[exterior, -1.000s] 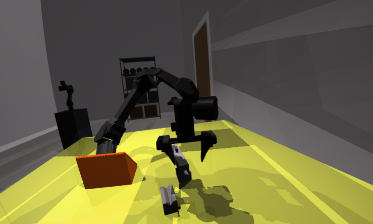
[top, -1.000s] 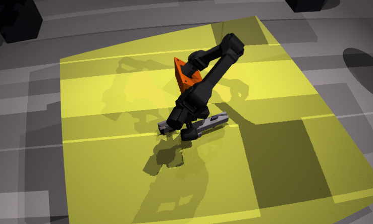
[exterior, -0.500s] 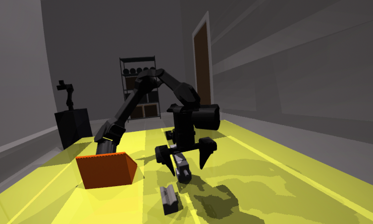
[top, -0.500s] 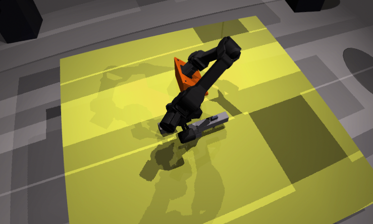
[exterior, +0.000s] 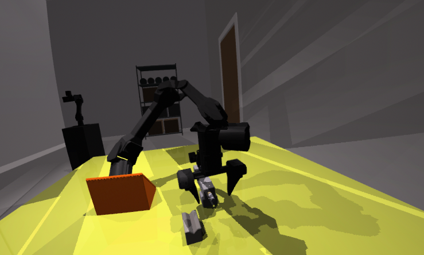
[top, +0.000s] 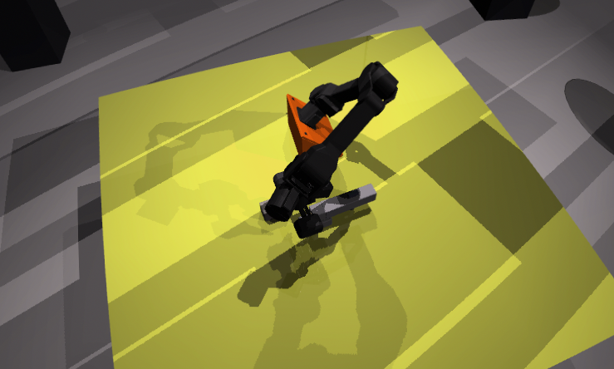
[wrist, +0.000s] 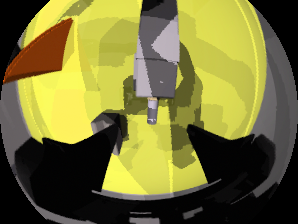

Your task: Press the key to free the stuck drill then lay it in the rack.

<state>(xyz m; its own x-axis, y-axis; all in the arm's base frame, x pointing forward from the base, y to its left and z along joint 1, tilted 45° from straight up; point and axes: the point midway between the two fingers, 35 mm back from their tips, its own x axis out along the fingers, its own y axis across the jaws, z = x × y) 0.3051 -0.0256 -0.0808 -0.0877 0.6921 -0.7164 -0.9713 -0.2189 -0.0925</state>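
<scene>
Now: the drill 20 mm behind my gripper tip, 70 mm to the left of it and 10 mm below it. Round my gripper tip: dark key: 40 mm behind, 150 mm to the left; then grey v-grooved rack: 70 mm behind, 60 mm to the right, 40 mm below; then grey housing block: 30 mm behind, 120 mm to the left, 10 mm below.
</scene>
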